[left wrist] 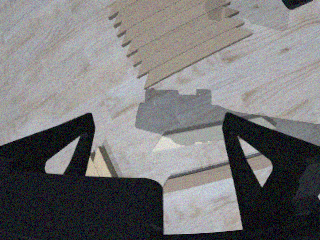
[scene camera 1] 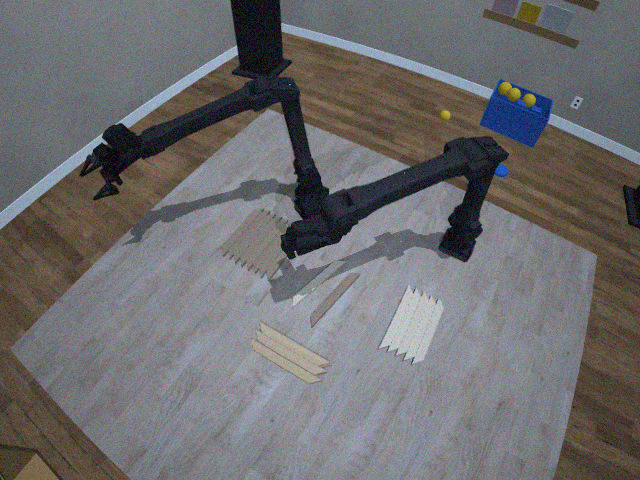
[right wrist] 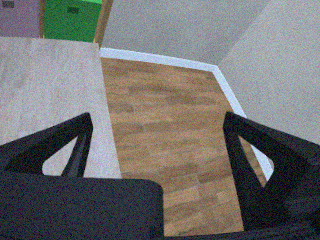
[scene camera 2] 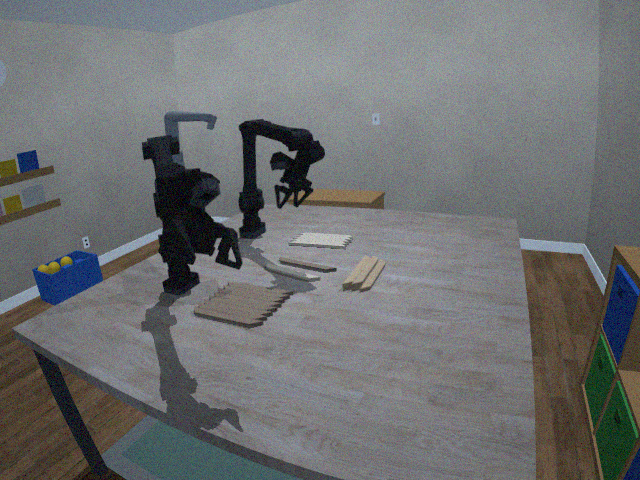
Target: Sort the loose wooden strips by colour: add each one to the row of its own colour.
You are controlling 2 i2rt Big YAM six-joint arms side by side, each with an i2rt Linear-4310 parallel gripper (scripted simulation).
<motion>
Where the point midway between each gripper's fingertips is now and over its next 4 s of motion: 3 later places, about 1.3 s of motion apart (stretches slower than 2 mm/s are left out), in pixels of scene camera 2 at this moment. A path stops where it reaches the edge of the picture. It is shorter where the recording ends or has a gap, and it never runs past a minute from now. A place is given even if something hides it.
My left gripper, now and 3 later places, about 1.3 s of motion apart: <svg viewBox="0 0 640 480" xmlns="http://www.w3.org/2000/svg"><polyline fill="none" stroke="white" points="286,207 335,170 354,134 351,120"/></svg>
My right gripper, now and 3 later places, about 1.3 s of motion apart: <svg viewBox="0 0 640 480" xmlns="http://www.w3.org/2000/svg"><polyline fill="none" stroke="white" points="218,263 290,179 305,141 302,132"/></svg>
</motion>
